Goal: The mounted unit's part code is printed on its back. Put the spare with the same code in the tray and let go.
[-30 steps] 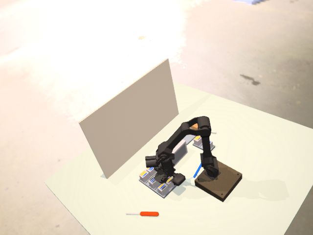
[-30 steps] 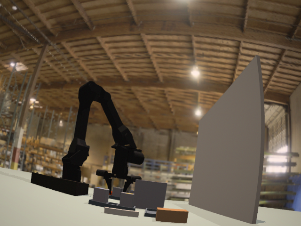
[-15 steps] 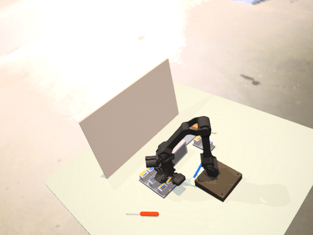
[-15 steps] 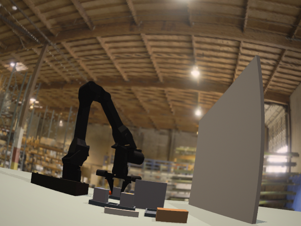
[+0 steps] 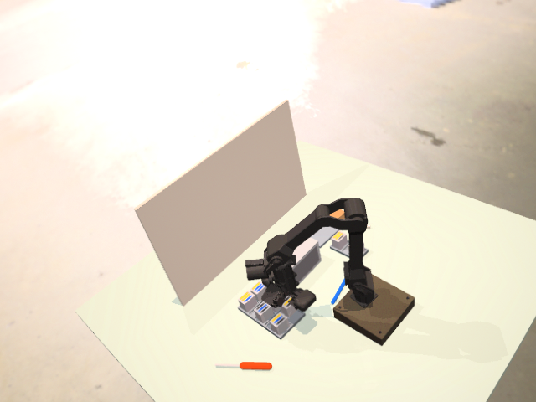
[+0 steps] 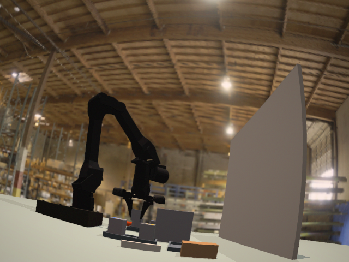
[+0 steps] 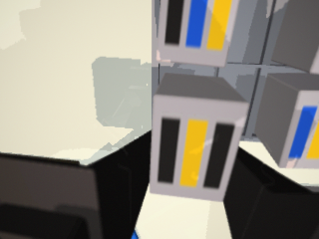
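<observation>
My gripper tip is now 320 mm to the left of the grey tray, 210 mm short of it and 50 mm above it. Round my gripper tip: mounted unit 150 mm ahead, 130 mm to the right; then blue marker 180 mm to the right, 40 mm below, 30 mm behind; then beige panel 380 mm ahead, 180 mm above, 100 mm to the right.
</observation>
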